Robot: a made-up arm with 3 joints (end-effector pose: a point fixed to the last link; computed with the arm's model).
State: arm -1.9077 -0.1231 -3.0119
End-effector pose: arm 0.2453 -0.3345 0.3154 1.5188 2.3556 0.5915
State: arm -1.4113 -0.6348 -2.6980
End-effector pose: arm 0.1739 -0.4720 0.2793 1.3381 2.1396 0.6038
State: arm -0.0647 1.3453 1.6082
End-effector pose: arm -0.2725 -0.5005 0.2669 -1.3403 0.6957 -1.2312
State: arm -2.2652 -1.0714 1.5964
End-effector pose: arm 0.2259 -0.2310 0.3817 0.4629 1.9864 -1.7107
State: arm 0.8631 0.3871 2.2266
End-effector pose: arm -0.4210 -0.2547 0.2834 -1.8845 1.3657 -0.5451
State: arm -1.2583 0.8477 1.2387
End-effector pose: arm 0.0803 -0.5155 0.3128 -1.0798 -0.6396 0.0914
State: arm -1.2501 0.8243 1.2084
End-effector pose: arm 0.0784 -0.5178 0.3131 -1.0568 -0.6405 0.1165
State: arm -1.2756 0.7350 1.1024
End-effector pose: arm 0.0868 -0.5166 0.3178 -0.9680 -0.6772 0.2547
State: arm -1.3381 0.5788 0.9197
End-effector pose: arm 0.1079 -0.5093 0.3271 -0.8148 -0.7205 0.5163
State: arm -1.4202 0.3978 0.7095
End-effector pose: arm 0.1363 -0.4943 0.3387 -0.6469 -0.7222 0.8329
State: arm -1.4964 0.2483 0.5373
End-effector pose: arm 0.1617 -0.4752 0.3486 -0.5219 -0.6834 1.1017
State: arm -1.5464 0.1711 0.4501
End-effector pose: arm 0.1764 -0.4605 0.3544 -0.4647 -0.6526 1.2484
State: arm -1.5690 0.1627 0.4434
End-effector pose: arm 0.1813 -0.4541 0.3563 -0.4602 -0.6574 1.2794
